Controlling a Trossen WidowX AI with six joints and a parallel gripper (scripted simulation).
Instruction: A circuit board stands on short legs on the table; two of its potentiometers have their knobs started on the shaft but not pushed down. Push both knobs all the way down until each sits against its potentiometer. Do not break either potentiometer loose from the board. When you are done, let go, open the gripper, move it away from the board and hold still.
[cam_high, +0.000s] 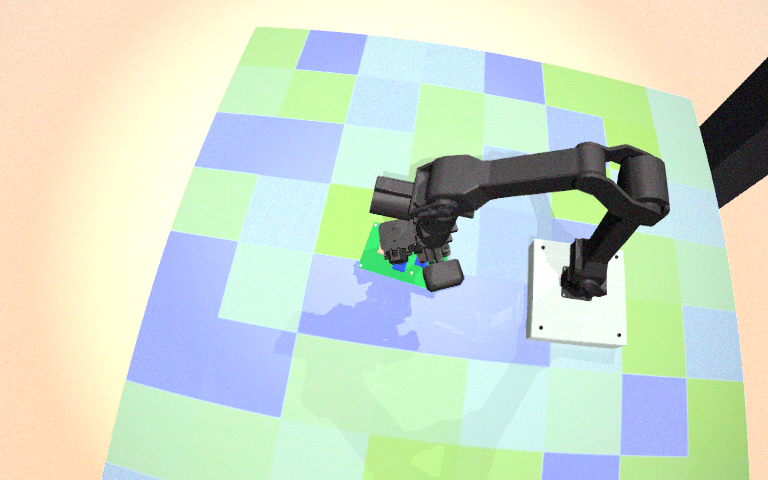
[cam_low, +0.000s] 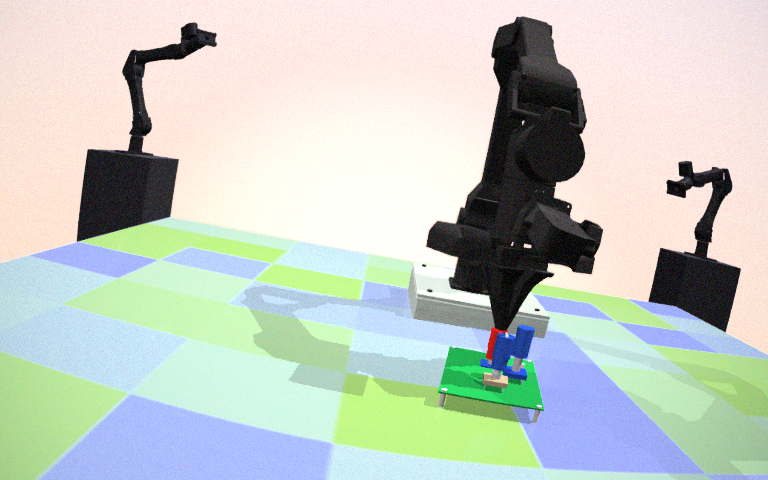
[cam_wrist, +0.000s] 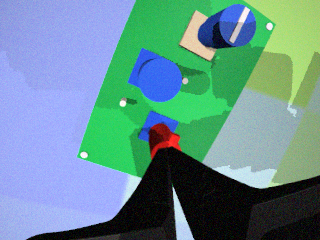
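Now: gripper tip 1 cm above the red knob.
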